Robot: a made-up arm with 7 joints.
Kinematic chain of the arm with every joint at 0, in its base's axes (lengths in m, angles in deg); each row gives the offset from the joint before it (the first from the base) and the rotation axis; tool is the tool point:
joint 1: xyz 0 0.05 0 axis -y
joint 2: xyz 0 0.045 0 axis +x
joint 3: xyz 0 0 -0.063 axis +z
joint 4: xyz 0 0 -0.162 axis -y
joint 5: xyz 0 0 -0.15 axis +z
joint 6: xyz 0 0 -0.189 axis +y
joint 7: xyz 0 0 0 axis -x
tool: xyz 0 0 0
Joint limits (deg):
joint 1: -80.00..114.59
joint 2: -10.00..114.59
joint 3: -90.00..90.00
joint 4: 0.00..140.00
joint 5: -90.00..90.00
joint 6: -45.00..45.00
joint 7: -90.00..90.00
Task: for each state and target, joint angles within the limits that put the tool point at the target. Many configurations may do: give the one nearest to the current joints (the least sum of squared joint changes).
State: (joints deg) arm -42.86 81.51 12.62 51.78 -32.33 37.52 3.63
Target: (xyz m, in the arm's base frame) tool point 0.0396 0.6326 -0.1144
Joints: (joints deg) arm -53.99 77.13 36.40 25.12 -32.33 37.52 3.63
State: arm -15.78 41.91 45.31 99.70 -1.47 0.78 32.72
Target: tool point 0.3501 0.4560 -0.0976
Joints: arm 33.33 39.12 24.18 50.58 -1.47 0.78 32.72
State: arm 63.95 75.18 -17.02 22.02 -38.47 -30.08 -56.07
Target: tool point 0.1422 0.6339 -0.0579
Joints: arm 39.65 78.91 -21.86 13.33 -38.47 -30.08 -56.07
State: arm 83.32 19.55 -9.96 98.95 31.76 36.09 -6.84
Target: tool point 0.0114 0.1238 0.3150
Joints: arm 101.58 22.02 -0.22 115.37 31.76 36.09 -6.84
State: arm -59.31 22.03 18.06 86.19 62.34 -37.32 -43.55
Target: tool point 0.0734 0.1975 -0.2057
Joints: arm -79.11 10.75 26.35 134.72 62.34 -37.32 -43.55
